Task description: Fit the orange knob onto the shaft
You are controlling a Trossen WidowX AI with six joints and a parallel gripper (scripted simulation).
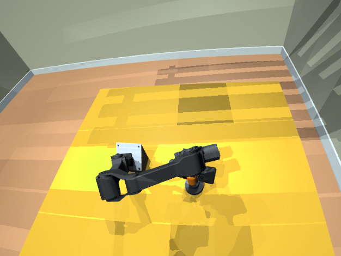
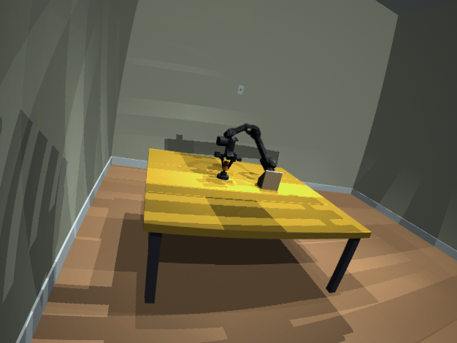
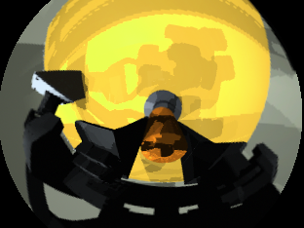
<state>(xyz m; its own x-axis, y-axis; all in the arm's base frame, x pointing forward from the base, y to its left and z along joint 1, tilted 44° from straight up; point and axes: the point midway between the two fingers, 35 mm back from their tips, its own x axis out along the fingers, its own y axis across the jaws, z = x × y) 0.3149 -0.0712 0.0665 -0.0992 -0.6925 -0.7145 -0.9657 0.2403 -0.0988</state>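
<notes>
My gripper tip is 2 cm below the orange knob. From my gripper tip the other things lie so: round dark pedestal: 4 cm below.
</notes>
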